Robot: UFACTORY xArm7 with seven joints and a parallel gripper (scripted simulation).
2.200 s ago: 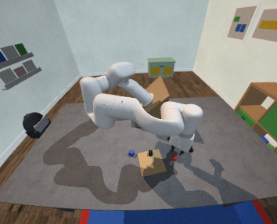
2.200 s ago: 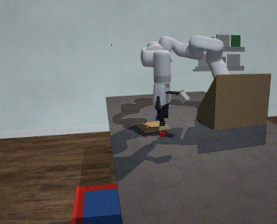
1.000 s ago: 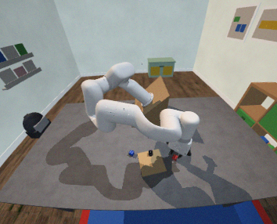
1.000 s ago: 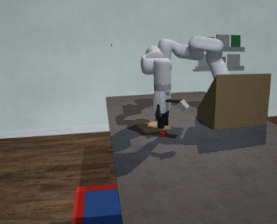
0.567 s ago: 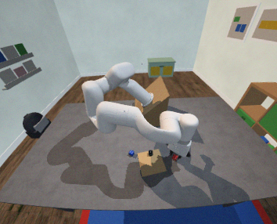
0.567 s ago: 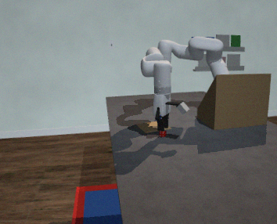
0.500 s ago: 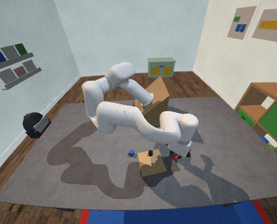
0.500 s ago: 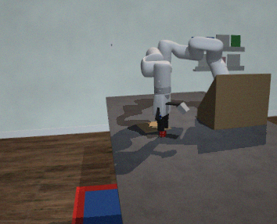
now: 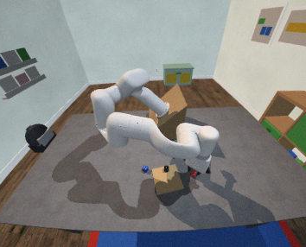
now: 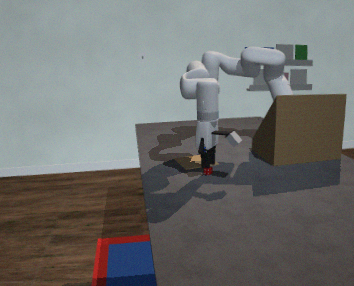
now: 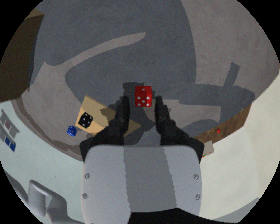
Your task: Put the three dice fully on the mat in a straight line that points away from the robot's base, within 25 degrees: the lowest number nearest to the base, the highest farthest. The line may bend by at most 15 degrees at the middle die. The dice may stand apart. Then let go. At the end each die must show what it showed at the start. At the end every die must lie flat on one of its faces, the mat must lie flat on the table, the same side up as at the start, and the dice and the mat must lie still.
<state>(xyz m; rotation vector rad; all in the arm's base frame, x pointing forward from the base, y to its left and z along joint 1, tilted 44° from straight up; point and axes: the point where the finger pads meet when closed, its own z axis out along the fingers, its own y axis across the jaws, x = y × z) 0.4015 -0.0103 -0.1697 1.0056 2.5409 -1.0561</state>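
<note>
Right now my hand is 4 cm above the red die. Also, from my hand: tan mat: 14 cm to the right, 5 cm below, 1 cm ahead; black die: 14 cm to the right, 4 cm behind, 3 cm below; blue die: 26 cm to the right, 5 cm behind, 4 cm below.
</note>
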